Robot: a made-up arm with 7 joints. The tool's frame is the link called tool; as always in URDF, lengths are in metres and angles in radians. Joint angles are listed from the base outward.
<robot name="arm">
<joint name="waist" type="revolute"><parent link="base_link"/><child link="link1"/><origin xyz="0 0 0.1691"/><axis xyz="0 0 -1"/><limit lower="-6.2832" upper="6.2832"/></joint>
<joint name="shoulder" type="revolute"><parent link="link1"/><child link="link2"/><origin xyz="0 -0.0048 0.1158"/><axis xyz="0 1 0"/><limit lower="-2.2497" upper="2.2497"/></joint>
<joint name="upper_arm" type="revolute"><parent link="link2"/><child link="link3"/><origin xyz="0 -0.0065 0.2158"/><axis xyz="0 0 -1"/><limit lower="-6.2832" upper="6.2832"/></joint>
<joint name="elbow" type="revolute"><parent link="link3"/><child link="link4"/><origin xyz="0 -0.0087 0.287"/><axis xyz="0 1 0"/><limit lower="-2.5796" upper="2.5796"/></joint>
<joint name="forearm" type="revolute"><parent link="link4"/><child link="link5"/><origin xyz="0 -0.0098 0.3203"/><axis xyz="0 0 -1"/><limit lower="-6.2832" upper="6.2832"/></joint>
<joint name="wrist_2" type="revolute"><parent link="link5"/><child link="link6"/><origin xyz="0 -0.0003 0.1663"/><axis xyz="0 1 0"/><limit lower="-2.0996" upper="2.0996"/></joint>
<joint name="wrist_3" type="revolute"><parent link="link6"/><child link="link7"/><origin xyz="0 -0.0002 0.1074"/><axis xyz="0 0 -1"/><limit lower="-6.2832" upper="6.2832"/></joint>
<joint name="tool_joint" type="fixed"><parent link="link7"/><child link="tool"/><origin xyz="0 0 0" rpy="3.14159 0 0"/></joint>
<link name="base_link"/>
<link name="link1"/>
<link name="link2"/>
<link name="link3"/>
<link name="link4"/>
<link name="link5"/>
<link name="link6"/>
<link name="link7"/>
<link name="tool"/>
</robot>
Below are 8 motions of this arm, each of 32 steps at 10 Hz.
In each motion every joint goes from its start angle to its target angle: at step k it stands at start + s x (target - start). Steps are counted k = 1, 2, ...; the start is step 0. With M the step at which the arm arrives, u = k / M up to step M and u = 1 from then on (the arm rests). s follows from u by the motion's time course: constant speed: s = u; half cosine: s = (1 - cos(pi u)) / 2; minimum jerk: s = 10 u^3 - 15 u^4 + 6 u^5.
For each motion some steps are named. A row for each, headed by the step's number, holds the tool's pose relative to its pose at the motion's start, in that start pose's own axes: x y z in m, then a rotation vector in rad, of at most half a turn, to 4 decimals.
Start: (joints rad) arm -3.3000 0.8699 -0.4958 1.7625 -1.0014 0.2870 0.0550
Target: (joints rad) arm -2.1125 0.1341 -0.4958 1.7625 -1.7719 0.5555 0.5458
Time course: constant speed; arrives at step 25
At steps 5, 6, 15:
5: -0.1030 -0.0053 0.1552 -0.1709 0.1953 -0.1170
6: -0.1193 -0.0027 0.1885 -0.2044 0.2371 -0.1369
15: -0.1896 0.0574 0.4983 -0.4800 0.6552 -0.2578

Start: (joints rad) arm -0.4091 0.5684 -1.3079 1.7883 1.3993 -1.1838 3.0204
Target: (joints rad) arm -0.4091 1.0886 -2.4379 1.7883 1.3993 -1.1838 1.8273
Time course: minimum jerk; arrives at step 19
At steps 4, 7, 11, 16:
4: 0.0116 0.0074 -0.0213 0.0052 -0.0781 -0.1051
7: 0.0637 0.0215 -0.0741 0.0502 -0.3139 -0.4041
11: 0.2169 0.0134 -0.1110 0.2731 -0.7640 -0.8874
16: 0.3678 -0.0192 -0.0568 0.6149 -1.1068 -1.1561

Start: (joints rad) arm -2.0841 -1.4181 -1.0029 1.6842 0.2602 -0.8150 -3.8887
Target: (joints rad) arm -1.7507 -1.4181 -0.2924 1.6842 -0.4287 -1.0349 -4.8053
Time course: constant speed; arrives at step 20
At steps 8, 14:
8: 0.0442 -0.1476 0.0395 -0.2581 -0.2608 -0.2819
14: 0.1028 -0.2229 0.0873 -0.3218 -0.5376 -0.4221

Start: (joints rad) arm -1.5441 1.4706 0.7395 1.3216 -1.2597 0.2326 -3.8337
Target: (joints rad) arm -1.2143 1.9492 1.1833 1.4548 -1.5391 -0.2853 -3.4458
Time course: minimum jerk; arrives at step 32
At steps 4, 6, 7, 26, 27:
4: 0.0076 -0.0048 -0.0040 -0.0021 -0.0168 0.0020
6: 0.0232 -0.0146 -0.0118 -0.0068 -0.0510 0.0065
7: 0.0348 -0.0221 -0.0174 -0.0106 -0.0767 0.0103
26: 0.3873 -0.3100 -0.0515 -0.2853 -0.9464 0.3473
27: 0.3929 -0.3158 -0.0494 -0.2936 -0.9634 0.3585

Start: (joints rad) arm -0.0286 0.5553 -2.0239 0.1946 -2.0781 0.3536 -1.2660
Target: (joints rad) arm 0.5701 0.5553 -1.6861 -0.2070 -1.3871 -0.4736 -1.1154
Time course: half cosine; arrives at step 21
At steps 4, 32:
4: 0.0395 0.0101 -0.0056 -0.0462 0.0054 0.1576
32: 0.3941 0.3752 0.0349 -0.6864 -0.6102 1.6221

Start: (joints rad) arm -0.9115 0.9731 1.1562 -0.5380 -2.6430 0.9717 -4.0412
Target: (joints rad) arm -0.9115 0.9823 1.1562 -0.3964 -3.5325 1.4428 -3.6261
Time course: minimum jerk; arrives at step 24
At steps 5, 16, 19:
5: -0.0019 0.0012 0.0033 0.0116 0.0493 -0.0089
16: -0.0202 0.0282 0.0646 0.3095 0.6046 0.0104
19: -0.0215 0.0344 0.0823 0.4056 0.7062 0.0398

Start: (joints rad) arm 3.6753 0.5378 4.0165 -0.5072 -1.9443 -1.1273 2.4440
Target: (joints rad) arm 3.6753 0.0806 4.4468 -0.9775 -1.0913 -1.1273 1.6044
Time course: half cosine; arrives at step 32
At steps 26, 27, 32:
26: -0.0008 -0.0979 0.4655 -0.0944 1.0014 -0.5703
27: 0.0016 -0.0973 0.4806 -0.1081 1.0272 -0.5920
32: 0.0079 -0.0950 0.5161 -0.1420 1.0865 -0.6436

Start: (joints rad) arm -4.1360 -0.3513 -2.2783 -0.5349 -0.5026 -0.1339 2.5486
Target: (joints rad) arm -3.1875 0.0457 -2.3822 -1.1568 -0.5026 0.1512 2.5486
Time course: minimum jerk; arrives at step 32
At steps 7, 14, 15, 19, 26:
7: 0.0268 0.0180 -0.0038 0.0368 -0.0003 0.0656
14: 0.0949 0.1386 -0.0068 0.2177 0.0275 0.3414
15: 0.0981 0.1665 -0.0042 0.2552 0.0380 0.3917
19: 0.0791 0.2841 0.0205 0.4160 0.0967 0.5878
26: -0.0071 0.4165 0.0878 0.6315 0.2051 0.8112

